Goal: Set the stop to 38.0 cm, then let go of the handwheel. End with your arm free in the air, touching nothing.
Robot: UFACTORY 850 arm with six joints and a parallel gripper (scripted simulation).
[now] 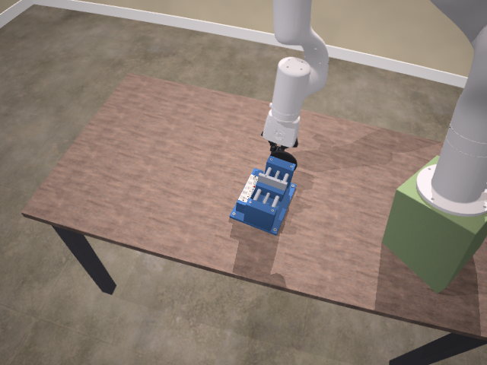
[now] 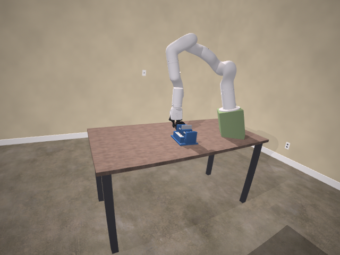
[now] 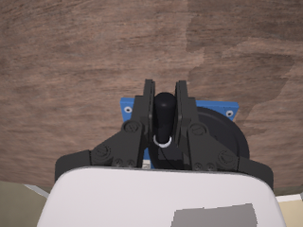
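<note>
Now: hand 1 cm past the black handwheel and 2 cm to the right of it. The rest, counted from my hand: grey stop block 1 cm behind, 16 cm to the left, 1 cm above.
</note>
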